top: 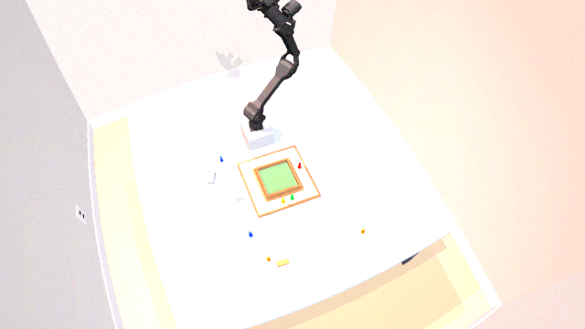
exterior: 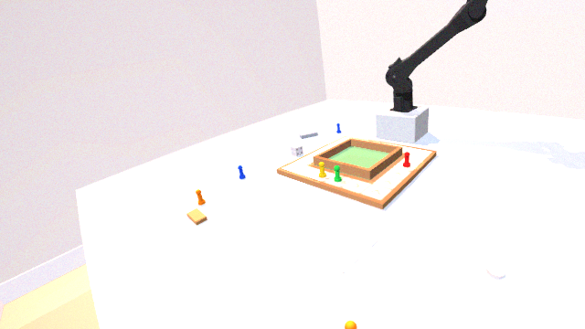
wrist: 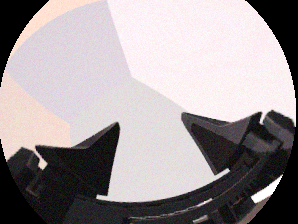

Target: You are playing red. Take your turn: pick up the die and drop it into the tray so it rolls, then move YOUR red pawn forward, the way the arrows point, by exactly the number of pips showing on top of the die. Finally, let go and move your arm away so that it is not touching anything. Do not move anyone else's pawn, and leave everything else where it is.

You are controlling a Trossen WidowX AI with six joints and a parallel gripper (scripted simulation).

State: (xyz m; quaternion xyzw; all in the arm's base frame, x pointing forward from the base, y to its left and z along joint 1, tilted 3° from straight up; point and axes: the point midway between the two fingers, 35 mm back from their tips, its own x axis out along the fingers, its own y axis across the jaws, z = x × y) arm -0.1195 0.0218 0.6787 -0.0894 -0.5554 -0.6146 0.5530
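Now: gripper tip 78 cm above the die, 41 cm short of it and 15 cm to the left of it. Round my gripper tip: tray 78 cm below, 36 cm ahead, 4 cm to the left; then green pawn 76 cm below, 47 cm ahead, 8 cm to the left; then red pawn 76 cm below, 32 cm ahead, 15 cm to the left.
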